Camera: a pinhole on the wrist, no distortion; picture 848 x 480 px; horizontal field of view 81.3 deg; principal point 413.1 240.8 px. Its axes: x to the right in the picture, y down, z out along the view. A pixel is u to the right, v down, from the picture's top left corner.
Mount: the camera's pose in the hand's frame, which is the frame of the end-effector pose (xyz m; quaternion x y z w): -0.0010 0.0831 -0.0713 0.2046 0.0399 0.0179 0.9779
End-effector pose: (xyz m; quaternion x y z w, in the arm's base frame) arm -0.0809 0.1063 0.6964 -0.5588 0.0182 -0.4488 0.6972
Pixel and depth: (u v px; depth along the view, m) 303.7 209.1 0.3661
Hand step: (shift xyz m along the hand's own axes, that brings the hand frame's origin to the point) -0.0501 -0.0885 0.2593
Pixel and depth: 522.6 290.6 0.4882
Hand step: 0.1476 -0.0609 0.3866
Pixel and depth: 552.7 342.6 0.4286
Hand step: 0.1546 -0.0007 0.3470
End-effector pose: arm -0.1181 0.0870 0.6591 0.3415 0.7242 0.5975 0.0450
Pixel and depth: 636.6 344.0 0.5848
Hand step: 0.3103 -0.0246 0.4930
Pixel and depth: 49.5 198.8 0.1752
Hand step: -0.1143 -0.0070 0.0918
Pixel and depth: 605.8 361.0 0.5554
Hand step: 0.2598 -0.0034 0.4748
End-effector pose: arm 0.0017 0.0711 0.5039 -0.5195 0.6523 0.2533 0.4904
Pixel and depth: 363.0 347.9 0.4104
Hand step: -0.0091 -0.0012 0.3421
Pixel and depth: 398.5 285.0 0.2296
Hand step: 0.0115 0.0100 0.1471
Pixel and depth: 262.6 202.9 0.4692
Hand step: -0.1027 -0.1443 0.3528
